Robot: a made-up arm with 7 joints.
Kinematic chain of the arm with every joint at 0, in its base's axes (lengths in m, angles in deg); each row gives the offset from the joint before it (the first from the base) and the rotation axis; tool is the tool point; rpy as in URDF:
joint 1: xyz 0 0 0 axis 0.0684 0.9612 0.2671
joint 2: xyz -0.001 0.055 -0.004 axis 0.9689 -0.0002 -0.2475
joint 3: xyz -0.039 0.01 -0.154 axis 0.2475 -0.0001 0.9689
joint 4: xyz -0.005 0 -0.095 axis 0.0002 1 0
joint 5: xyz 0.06 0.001 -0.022 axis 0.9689 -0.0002 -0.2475
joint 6: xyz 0.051 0 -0.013 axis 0.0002 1 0
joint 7: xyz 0.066 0 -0.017 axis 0.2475 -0.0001 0.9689
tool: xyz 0 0 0 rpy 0 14.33 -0.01
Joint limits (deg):
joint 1: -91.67..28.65
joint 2: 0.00..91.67
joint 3: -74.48..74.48
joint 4: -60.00..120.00
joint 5: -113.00..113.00
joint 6: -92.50..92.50
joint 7: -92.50..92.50
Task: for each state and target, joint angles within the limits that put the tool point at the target. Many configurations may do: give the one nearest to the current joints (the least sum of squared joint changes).
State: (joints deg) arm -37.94 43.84 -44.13 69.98 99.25 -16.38 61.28
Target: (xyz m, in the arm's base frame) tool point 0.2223 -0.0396 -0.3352
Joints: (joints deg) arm -39.41 8.87 -50.77 42.54 95.01 -22.37 61.28
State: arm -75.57 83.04 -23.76 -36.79 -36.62 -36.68 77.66
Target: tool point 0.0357 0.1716 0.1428
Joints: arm -84.64 84.02 15.18 -40.22 -49.33 -63.23 77.66
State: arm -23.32 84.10 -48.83 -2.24 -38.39 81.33 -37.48
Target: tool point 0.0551 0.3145 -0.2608
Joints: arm -12.31 65.57 -54.79 14.88 -34.83 73.91 -37.48
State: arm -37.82 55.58 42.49 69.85 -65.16 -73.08 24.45
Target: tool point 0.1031 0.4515 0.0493
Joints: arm -43.02 80.45 41.54 72.68 -65.78 -52.93 24.45
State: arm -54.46 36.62 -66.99 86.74 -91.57 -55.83 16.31
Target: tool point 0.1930 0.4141 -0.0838
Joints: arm -45.35 64.54 -62.29 98.32 -95.80 -53.22 16.31
